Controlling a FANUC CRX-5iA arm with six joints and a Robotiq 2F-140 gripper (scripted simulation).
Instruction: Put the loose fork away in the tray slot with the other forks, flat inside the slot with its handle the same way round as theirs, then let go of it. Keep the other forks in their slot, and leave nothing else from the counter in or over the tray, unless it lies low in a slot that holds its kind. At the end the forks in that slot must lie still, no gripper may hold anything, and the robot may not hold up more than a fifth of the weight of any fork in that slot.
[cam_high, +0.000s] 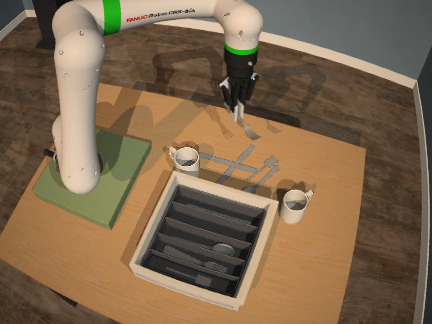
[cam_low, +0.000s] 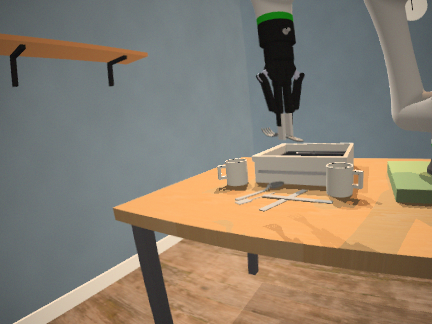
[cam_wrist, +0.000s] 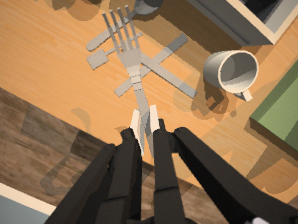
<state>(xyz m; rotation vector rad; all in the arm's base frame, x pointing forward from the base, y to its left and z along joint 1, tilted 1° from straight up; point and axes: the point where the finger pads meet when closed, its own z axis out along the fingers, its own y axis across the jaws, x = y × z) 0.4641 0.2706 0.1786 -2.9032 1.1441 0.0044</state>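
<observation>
Right now my hand is 38 cm to the left of the cutlery tray, 16 cm above it and 3 cm short of it.
</observation>
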